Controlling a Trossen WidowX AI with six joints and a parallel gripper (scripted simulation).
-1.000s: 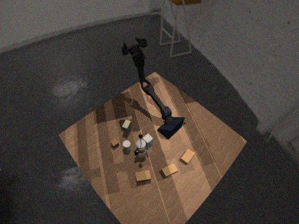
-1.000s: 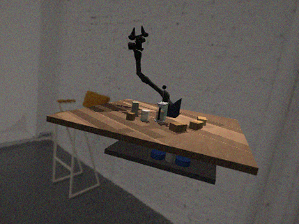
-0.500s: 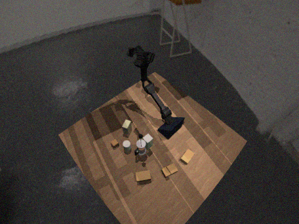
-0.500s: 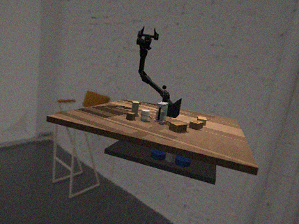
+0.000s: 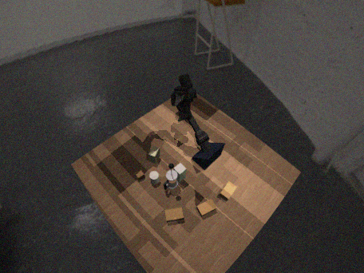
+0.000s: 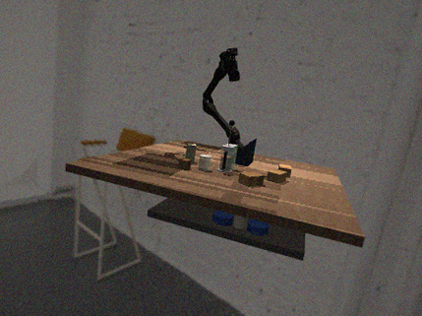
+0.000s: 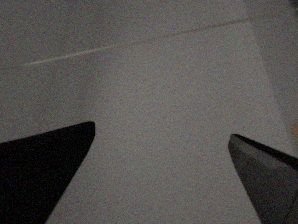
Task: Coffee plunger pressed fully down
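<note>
Now: the coffee press 110 mm ahead of my gripper tip, 70 mm to the left of it and 480 mm below it. Round my gripper tip: brown block 240 mm ahead, 120 mm to the right, 590 mm below.
</note>
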